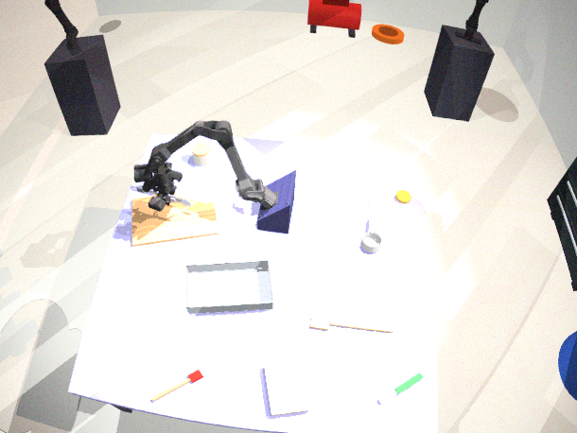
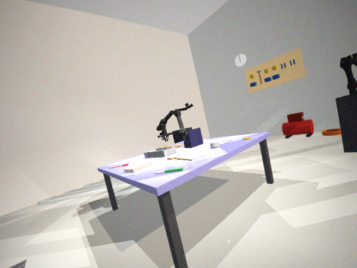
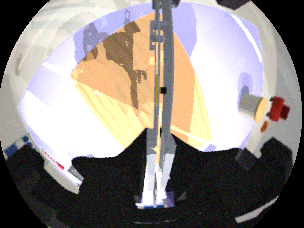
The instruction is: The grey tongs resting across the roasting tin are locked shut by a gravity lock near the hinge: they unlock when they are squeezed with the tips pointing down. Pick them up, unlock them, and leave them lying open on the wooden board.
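Now: the wooden board 80 mm below my gripper tip. Also, from my gripper tip: red-headed spatula 690 mm ahead, 140 mm to the left, 80 mm below; then grey roasting tin 320 mm ahead, 270 mm to the left, 60 mm below; then pale flat block 680 mm ahead, 480 mm to the left, 70 mm below.
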